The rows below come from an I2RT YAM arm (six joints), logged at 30 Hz.
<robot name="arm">
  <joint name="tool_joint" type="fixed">
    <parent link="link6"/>
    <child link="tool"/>
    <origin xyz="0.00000 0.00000 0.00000" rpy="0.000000 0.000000 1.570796"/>
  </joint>
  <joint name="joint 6" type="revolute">
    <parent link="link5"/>
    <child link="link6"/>
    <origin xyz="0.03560 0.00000 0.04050" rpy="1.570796 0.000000 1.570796"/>
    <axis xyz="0 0 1"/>
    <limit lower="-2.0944" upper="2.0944"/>
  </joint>
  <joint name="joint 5" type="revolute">
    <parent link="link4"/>
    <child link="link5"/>
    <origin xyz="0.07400 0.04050 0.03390" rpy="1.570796 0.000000 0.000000"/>
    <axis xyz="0 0 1"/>
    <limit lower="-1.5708" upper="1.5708"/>
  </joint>
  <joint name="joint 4" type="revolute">
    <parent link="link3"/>
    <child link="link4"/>
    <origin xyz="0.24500 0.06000 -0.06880"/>
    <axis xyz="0 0 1"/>
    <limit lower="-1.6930" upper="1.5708"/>
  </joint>
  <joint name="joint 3" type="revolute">
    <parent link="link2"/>
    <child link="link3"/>
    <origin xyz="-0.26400 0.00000 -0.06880" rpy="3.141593 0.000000 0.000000"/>
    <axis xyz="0 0 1"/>
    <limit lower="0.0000" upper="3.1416"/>
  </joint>
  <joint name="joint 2" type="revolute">
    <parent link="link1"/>
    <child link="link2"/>
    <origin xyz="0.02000 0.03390 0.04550" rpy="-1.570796 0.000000 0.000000"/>
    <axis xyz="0 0 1"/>
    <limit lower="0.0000" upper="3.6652"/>
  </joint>
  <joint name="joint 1" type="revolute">
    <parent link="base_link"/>
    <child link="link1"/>
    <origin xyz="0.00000 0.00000 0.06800"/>
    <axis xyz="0 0 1"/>
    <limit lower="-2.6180" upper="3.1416"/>
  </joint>
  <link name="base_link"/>
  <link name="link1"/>
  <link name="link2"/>
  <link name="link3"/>
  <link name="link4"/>
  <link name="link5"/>
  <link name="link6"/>
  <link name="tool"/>
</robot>
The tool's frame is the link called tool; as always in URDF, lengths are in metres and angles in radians.
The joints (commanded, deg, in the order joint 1, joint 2, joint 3, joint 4, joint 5, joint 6), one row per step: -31.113, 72.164, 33.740, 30.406, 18.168, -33.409; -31.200, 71.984, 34.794, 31.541, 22.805, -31.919; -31.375, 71.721, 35.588, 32.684, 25.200, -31.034; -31.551, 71.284, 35.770, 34.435, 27.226, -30.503; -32.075, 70.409, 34.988, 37.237, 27.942, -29.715; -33.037, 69.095, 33.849, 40.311, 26.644, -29.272; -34.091, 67.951, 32.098, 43.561, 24.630, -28.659; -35.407, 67.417, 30.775, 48.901, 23.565, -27.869; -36.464, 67.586, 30.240, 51.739, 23.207, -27.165; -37.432, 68.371, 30.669, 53.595, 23.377, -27.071; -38.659, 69.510, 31.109, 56.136, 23.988, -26.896; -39.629, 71.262, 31.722, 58.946, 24.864, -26.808; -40.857, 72.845, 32.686, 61.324, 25.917, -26.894; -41.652, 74.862, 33.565, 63.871, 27.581, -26.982; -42.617, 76.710, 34.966, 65.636, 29.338, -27.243; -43.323, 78.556, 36.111, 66.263, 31.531, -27.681; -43.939, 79.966, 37.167, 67.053, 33.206, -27.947; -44.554, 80.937, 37.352, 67.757, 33.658, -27.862; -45.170, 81.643, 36.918, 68.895, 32.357, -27.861; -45.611, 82.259, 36.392, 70.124, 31.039, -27.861
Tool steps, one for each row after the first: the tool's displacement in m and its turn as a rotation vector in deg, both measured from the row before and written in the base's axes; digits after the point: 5 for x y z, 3 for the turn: -0.00081, -0.00315, 0.00923, -0.781, -2.904, -4.857; -0.00086, -0.00206, 0.00803, -0.803, -2.507, -2.627; -0.00215, -0.00100, 0.00629, -1.022, -2.428, -2.219; -0.00497, -0.00032, 0.00439, -1.121, -3.141, -1.235; -0.00681, -0.00015, 0.00462, -1.592, -3.079, 0.358; -0.00721, 0.00033, 0.00051, -1.337, -2.603, 1.009; -0.00725, -0.00144, 0.00423, -2.346, -4.304, -0.141; -0.00393, -0.00270, 0.00134, -0.974, -2.275, -0.560; -0.00128, -0.00455, 0.00261, -0.822, -1.305, -1.109; -0.00188, -0.00596, 0.00232, -0.919, -1.709, -1.765; 0.00002, -0.00634, 0.00104, -0.803, -1.548, -1.775; -0.00098, -0.00738, 0.00276, -0.890, -1.503, -2.243; 0.00071, -0.00682, 0.00036, -0.492, -1.390, -2.369; 0.00041, -0.00792, 0.00237, -0.443, -1.209, -2.670; 0.00126, -0.00752, -0.00130, 0.598, -0.153, -2.864; 0.00059, -0.00604, 0.00034, 0.143, -0.542, -2.237; -0.00060, -0.00409, -0.00247, 0.204, -0.149, -0.998; -0.00112, -0.00236, -0.00366, -0.376, 0.376, 0.571; -0.00085, -0.00135, -0.00357, -0.442, 0.324, 0.761
